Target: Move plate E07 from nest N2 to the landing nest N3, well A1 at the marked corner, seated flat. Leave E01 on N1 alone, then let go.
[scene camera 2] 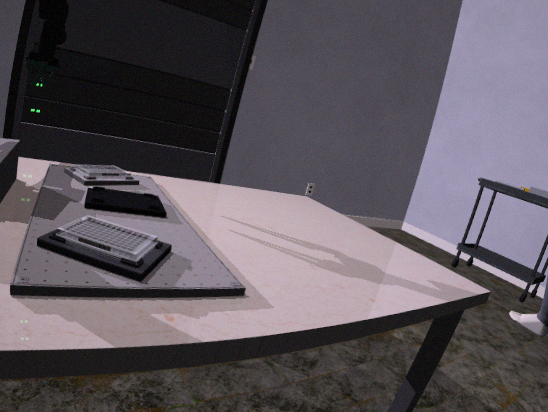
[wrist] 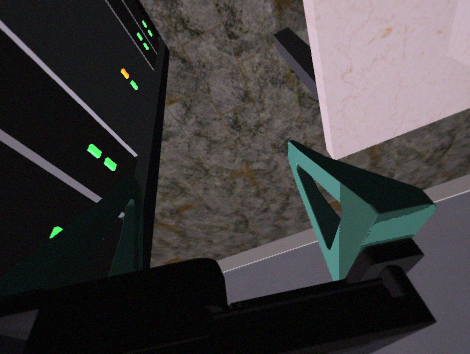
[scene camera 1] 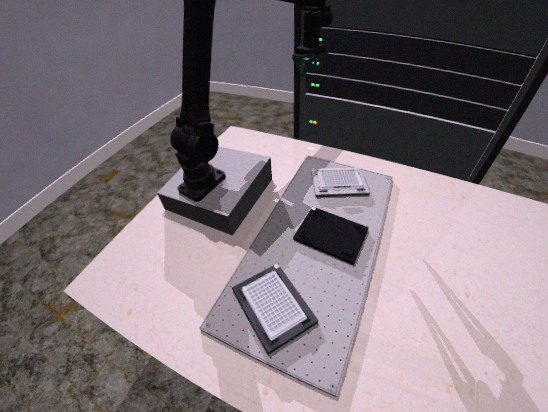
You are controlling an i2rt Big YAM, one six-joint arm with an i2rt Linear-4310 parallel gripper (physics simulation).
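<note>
One clear-white well plate (scene camera 1: 274, 305) (scene camera 2: 107, 237) sits on the dark nest (scene camera 1: 311, 322) (scene camera 2: 135, 271) nearest the cameras. Another white plate (scene camera 1: 340, 178) (scene camera 2: 100, 171) sits on the light grey nest (scene camera 1: 345, 192) (scene camera 2: 131, 182) at the far end. I cannot read which is E07 or E01. Between them is the empty black nest (scene camera 1: 331, 235) (scene camera 2: 125, 201), the landing nest, with a small white mark at one corner. My gripper (scene camera 1: 308, 64) (scene camera 2: 42, 72) (wrist: 212, 165) is open and empty, high beyond the far end of the board, away from both plates. Its teal fingers stand wide apart.
The nests stand on a perforated grey board (scene camera 1: 330, 360) (scene camera 2: 200, 280) on the pink table (scene camera 1: 440, 240) (scene camera 2: 300, 240). The arm's base stands on a grey block (scene camera 1: 200, 215) to the left. A dark rack cabinet (scene camera 1: 299, 115) (scene camera 2: 227, 125) stands behind. A cart (scene camera 2: 500, 257) and a person's foot (scene camera 2: 530, 322) are at the right.
</note>
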